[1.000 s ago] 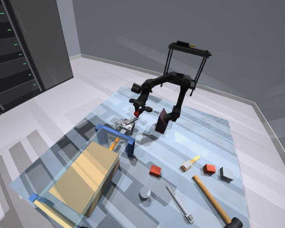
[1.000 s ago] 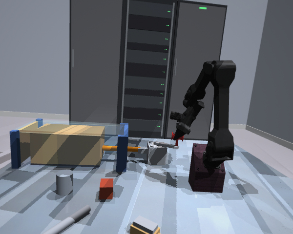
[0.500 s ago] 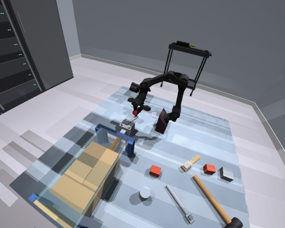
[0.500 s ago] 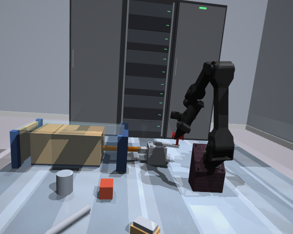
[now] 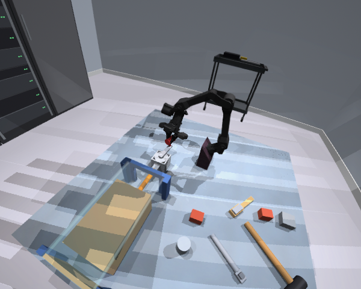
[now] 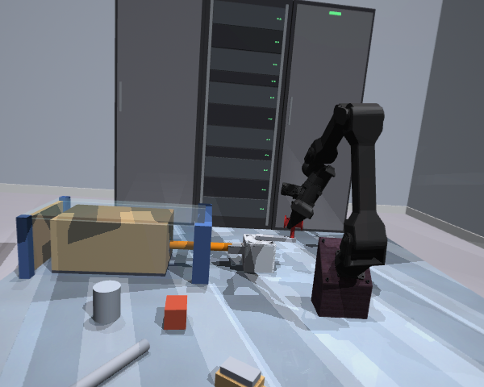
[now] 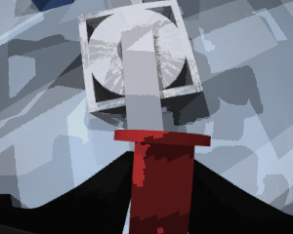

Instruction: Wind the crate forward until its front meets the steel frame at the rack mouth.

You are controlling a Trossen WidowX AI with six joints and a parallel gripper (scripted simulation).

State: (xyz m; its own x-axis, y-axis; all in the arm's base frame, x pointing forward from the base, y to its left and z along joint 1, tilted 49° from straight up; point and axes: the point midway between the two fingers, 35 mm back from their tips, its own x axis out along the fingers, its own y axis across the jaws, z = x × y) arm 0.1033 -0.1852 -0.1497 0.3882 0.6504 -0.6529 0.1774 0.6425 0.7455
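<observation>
The crank handle lies 30 mm below my gripper tip and 20 mm ahead of it. The rest, counted from my gripper tip: red knob (10 mm behind); grey winch (100 mm below, 70 mm ahead, 10 mm to the right); frame (240 mm ahead, 30 mm below, 20 mm to the left).
</observation>
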